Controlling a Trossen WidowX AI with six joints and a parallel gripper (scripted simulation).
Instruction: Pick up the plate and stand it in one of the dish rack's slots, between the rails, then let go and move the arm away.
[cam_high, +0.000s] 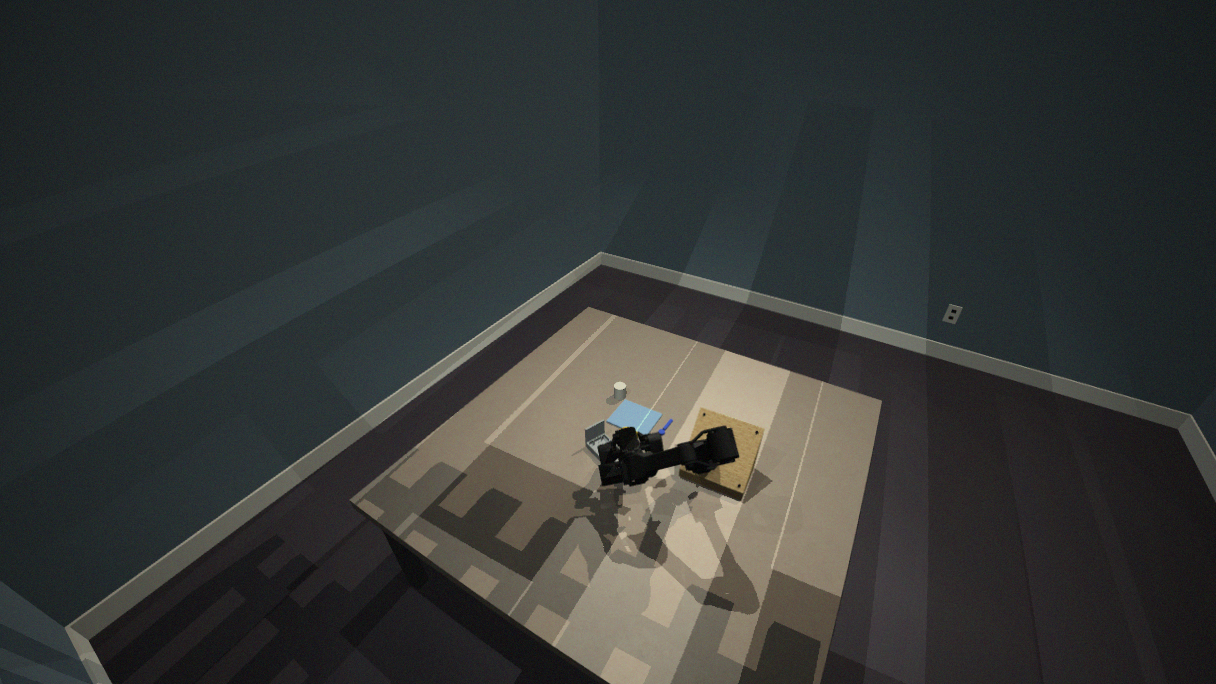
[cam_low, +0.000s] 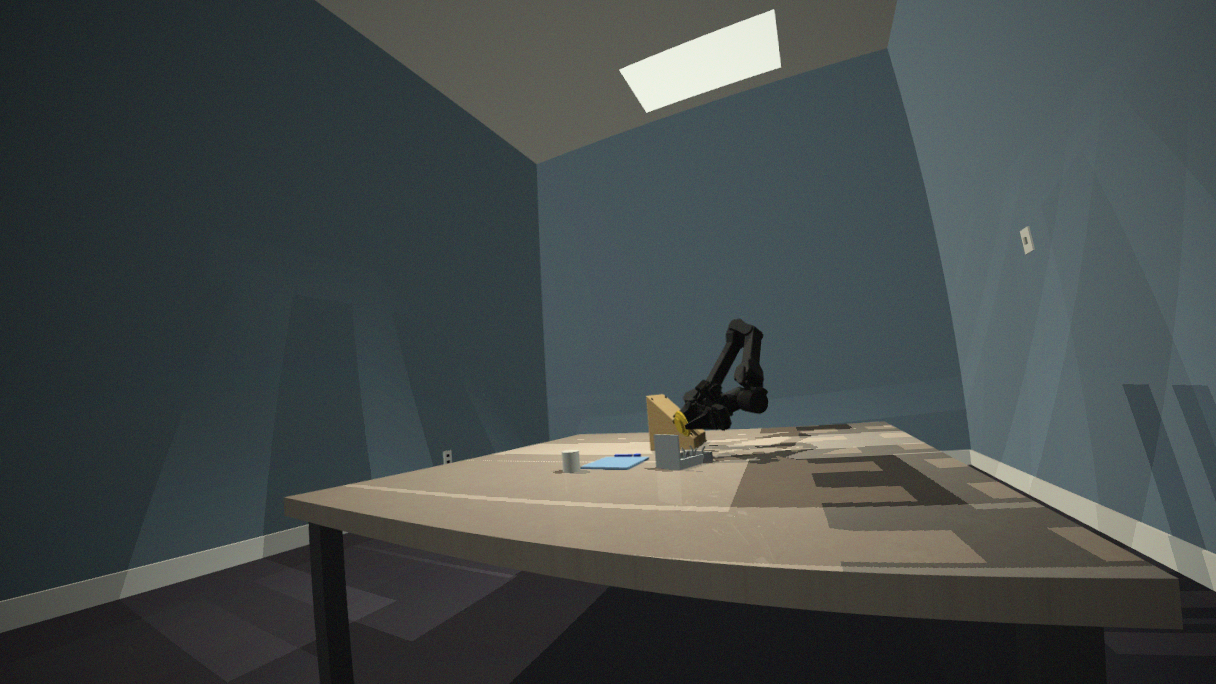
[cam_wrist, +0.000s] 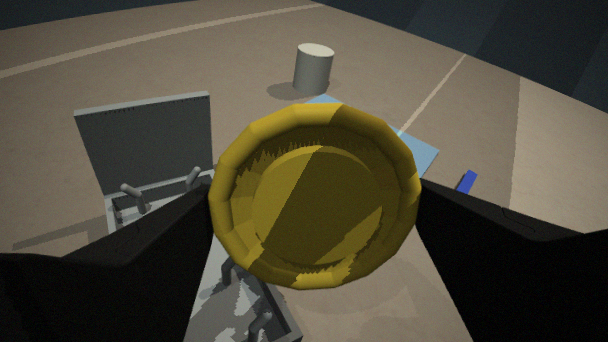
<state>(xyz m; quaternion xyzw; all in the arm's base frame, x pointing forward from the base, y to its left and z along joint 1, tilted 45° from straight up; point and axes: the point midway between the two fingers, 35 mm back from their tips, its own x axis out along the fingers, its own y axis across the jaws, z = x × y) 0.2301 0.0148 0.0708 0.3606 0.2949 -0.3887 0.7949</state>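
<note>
My gripper tip is 7 cm above the grey dish rack, 6 cm short of it and 2 cm to the right of it. Also, from my gripper tip: white cup 26 cm to the right, 13 cm ahead, 7 cm below; then blue spoon 16 cm to the right, 9 cm below, 8 cm behind; then yellow plate 1 cm to the left.
</note>
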